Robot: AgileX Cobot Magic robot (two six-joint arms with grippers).
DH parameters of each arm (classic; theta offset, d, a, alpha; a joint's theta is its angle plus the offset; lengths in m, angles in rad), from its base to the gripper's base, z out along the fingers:
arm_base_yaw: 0 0.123 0 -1.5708
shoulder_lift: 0.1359 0 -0.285 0
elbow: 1.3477 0 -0.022 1.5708
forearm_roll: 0 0.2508 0 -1.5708
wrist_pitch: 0 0 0.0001 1.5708
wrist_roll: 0 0.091 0 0
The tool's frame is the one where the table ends.
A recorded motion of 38 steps. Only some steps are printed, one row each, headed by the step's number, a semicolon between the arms.
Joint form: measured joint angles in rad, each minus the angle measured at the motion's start. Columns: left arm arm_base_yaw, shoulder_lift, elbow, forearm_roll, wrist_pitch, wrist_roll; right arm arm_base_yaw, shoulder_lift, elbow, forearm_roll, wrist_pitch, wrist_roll.
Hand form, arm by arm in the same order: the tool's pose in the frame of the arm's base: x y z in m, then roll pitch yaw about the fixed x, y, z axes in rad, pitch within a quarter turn. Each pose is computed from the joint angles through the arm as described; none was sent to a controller.
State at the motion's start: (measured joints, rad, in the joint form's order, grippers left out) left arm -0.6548 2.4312 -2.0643 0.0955 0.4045 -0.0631; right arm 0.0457 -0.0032 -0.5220 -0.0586 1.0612 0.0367
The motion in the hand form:
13: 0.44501 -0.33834 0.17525 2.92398 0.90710 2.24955; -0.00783 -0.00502 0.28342 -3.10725 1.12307 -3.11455
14: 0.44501 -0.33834 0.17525 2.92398 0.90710 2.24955; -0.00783 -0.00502 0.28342 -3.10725 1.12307 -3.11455
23: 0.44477 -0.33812 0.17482 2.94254 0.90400 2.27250; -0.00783 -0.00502 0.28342 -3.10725 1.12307 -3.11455
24: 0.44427 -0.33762 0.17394 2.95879 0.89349 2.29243; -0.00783 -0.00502 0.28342 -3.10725 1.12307 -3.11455
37: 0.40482 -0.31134 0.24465 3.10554 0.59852 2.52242; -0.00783 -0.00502 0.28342 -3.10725 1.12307 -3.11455
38: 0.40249 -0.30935 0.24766 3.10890 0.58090 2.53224; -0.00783 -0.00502 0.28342 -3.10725 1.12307 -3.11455
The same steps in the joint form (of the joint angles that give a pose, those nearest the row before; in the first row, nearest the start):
13: 0.0000 0.0000 -0.0011 -0.0146 -0.0362 0.1329; 0.0000 0.0000 0.0000 0.0000 0.0000 0.0000
14: 0.0000 0.0000 -0.0011 -0.0146 -0.0362 0.1329; 0.0000 0.0000 0.0000 0.0000 0.0000 0.0000
23: 0.0000 0.0000 -0.0012 -0.0149 -0.0302 0.1200; 0.0000 0.0000 0.0000 0.0000 0.0000 0.0000
24: 0.0000 0.0000 -0.0013 -0.0150 -0.0174 0.1099; 0.0000 0.0000 0.0000 0.0000 0.0000 0.0000
37: -0.0120 -0.1784 -0.0216 -0.0150 0.4916 -0.0267; 0.0000 0.0000 0.0000 0.0000 0.0000 0.0000
38: -0.0120 -0.1869 -0.0216 -0.0150 0.5181 -0.0337; 0.0000 0.0000 0.0000 0.0000 0.0000 0.0000

